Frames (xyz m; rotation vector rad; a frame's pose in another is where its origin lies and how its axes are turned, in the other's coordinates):
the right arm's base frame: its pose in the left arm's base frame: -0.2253 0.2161 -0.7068 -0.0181 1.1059 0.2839
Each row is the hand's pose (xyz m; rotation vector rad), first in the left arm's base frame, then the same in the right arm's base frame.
Working: the left arm's base frame: its pose in the right arm's base frame: -0.5773 -0.1720 0.4839 0.0181 -1.1059 -0.2839

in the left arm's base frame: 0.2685 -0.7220 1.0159 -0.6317 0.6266 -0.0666
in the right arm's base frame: -1.5195 -0.8027 1.0669 -0.3946 -0.3620 -0.6289
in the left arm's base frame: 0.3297 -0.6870 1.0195 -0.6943 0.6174 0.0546
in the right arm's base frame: -1.4896 -0.7829 1.1277 -0.5103 -0.3553 -0.5572
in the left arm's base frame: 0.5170 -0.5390 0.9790 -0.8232 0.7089 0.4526
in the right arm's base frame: -1.3438 -0.6894 1.2969 -0.7976 -0.2141 -0.2736
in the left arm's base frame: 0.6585 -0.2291 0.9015 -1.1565 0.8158 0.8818
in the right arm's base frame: -1.1492 -0.4338 1.4342 -1.2441 0.0399 -0.0567
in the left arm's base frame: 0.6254 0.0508 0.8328 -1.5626 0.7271 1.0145
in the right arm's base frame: -1.0415 -0.1649 1.4175 -1.6422 0.1332 -0.1235
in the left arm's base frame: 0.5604 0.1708 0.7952 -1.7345 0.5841 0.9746
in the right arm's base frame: -1.0093 -0.0387 1.3620 -1.7981 0.0711 -0.2367
